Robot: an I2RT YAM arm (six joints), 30 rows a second.
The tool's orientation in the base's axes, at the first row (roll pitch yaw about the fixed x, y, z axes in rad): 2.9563, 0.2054, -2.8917
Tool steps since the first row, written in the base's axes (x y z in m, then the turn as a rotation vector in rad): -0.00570, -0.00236, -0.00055, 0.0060, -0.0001, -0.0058; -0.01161, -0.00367, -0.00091, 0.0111, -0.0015, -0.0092; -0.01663, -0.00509, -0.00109, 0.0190, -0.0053, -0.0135; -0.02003, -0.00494, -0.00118, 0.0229, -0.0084, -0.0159; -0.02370, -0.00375, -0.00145, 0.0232, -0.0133, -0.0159; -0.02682, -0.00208, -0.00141, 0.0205, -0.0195, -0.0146; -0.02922, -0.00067, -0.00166, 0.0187, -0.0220, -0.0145; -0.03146, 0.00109, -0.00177, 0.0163, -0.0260, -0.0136; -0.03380, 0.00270, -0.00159, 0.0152, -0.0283, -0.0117; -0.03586, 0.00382, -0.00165, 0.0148, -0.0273, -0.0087
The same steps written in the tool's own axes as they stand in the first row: 0.00609, -0.00073, -0.00086, -0.0045, -0.0028, 0.0065; 0.01209, -0.00038, -0.00169, -0.0083, -0.0062, 0.0102; 0.01723, -0.00035, -0.00258, -0.0140, -0.0127, 0.0146; 0.02044, 0.00073, -0.00297, -0.0164, -0.0172, 0.0168; 0.02368, 0.00283, -0.00298, -0.0155, -0.0219, 0.0157; 0.02623, 0.00528, -0.00311, -0.0117, -0.0268, 0.0126; 0.02822, 0.00724, -0.00290, -0.0095, -0.0286, 0.0117; 0.02994, 0.00950, -0.00273, -0.0064, -0.0315, 0.0096; 0.03173, 0.01171, -0.00288, -0.0052, -0.0330, 0.0071; 0.03343, 0.01333, -0.00287, -0.0057, -0.0315, 0.0043
